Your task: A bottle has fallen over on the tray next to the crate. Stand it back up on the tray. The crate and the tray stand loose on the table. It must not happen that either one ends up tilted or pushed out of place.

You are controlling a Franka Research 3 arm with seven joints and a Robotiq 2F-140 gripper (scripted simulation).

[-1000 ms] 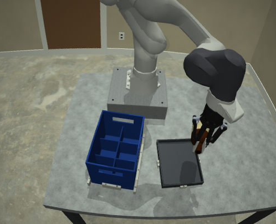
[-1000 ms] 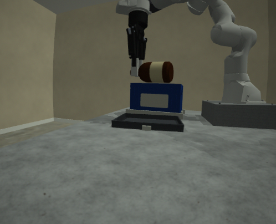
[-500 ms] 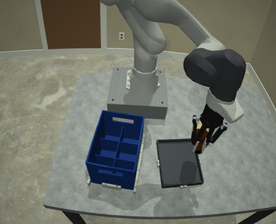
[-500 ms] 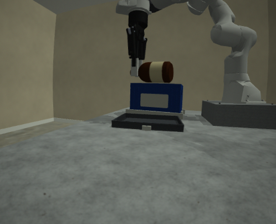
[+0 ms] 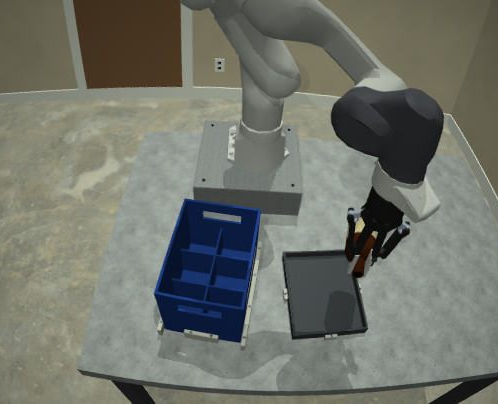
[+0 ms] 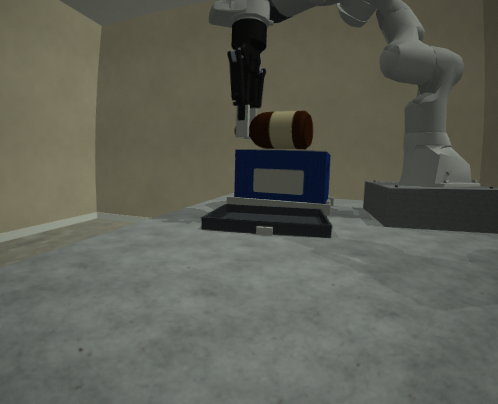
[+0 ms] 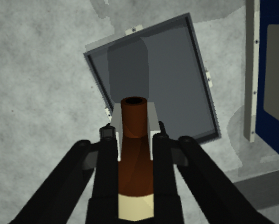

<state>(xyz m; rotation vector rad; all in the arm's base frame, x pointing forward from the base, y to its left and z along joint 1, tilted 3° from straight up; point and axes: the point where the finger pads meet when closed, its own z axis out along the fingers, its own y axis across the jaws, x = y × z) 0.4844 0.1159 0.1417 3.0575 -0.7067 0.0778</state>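
Now: the brown bottle 5 cm behind my hand, 2 cm to the left of it and 2 cm below it. The rest, counted from my hand: blue crate (11 cm behind, 30 cm to the right, 13 cm below); dark grey tray (6 cm behind, 2 cm to the right, 21 cm below).
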